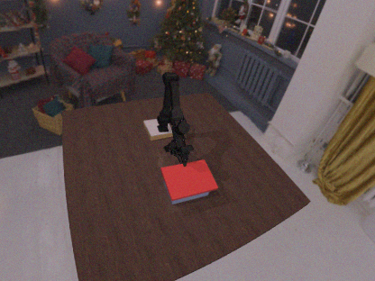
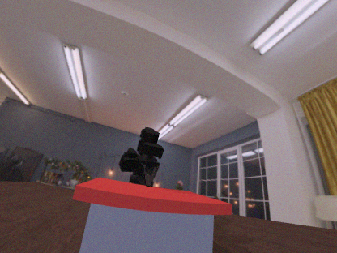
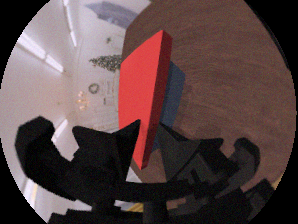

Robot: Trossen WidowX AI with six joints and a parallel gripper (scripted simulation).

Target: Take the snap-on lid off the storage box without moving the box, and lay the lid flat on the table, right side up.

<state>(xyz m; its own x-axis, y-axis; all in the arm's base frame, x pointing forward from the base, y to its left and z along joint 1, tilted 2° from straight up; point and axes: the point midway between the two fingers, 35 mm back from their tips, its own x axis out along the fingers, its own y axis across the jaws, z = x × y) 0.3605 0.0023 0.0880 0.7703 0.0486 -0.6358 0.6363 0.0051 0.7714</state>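
The red lid is 8 cm ahead of my gripper tip. From my gripper tip the other things lie so: blue storage box: 7 cm ahead, 6 cm below.
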